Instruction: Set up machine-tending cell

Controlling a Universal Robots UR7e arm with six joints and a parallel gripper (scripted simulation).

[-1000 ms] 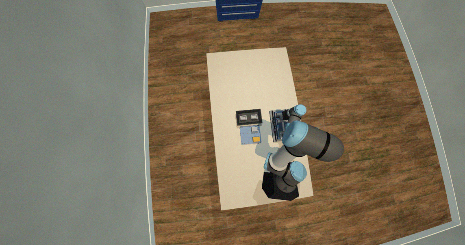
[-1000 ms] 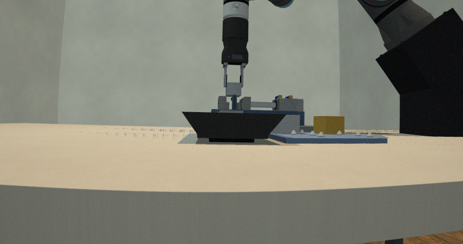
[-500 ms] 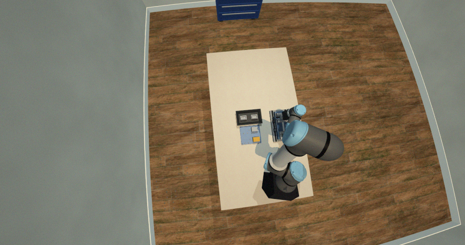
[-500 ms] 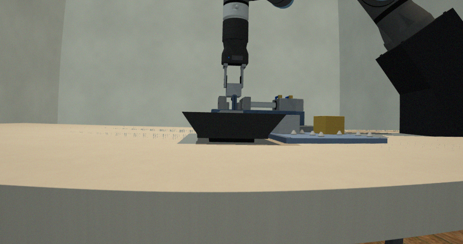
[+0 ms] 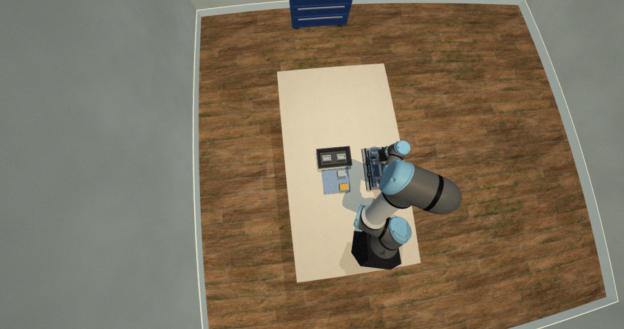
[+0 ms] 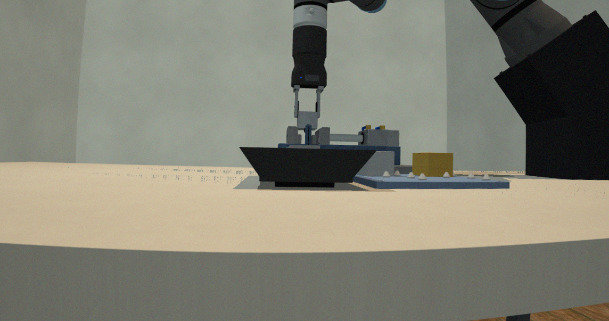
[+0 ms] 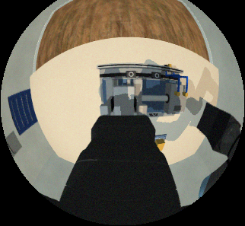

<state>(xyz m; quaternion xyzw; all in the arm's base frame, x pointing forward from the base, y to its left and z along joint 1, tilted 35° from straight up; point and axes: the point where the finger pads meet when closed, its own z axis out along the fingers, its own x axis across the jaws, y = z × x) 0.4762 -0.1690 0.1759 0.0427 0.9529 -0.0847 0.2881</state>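
Right now my hand is 10 cm above the vise, 7 cm past it and 2 cm to the right of it. Round my hand: hose end block 16 cm behind, 6 cm below, 3 cm to the left; brass blank 28 cm to the left, 13 cm behind, 11 cm below.
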